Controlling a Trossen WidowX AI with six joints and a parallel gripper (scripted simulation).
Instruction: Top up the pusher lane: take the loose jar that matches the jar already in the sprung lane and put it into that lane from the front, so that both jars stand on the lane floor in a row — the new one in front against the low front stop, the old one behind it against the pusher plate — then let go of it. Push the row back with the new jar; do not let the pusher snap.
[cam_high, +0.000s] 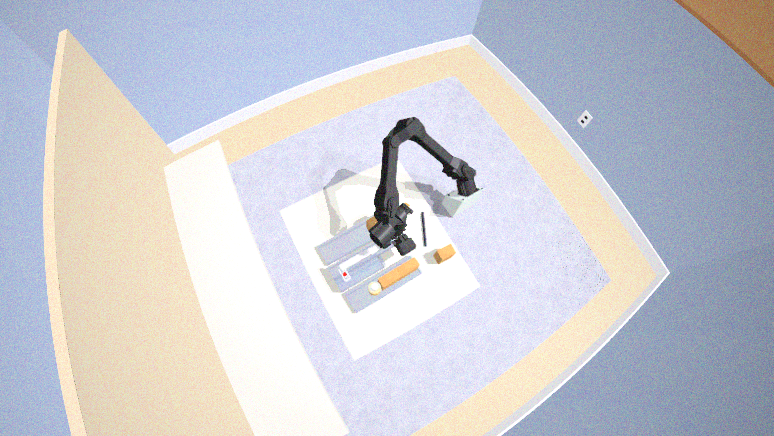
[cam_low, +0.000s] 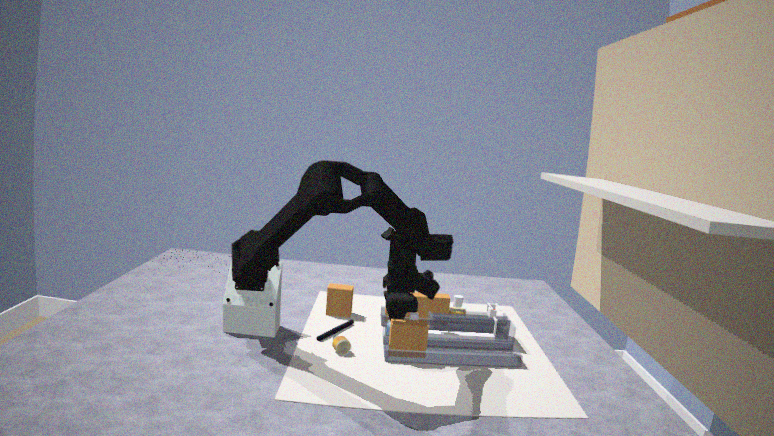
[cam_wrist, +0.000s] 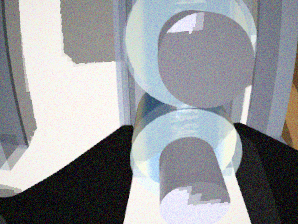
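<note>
Now: gripper tip 130 mm past the black pen, 30 mm to the right of it and 20 mm above it. From my gripper tip the other things lie so: red mark 220 mm ahead, 40 mm to the left, 40 mm above; then grey rack 150 mm ahead, 20 mm to the left, 10 mm below.
</note>
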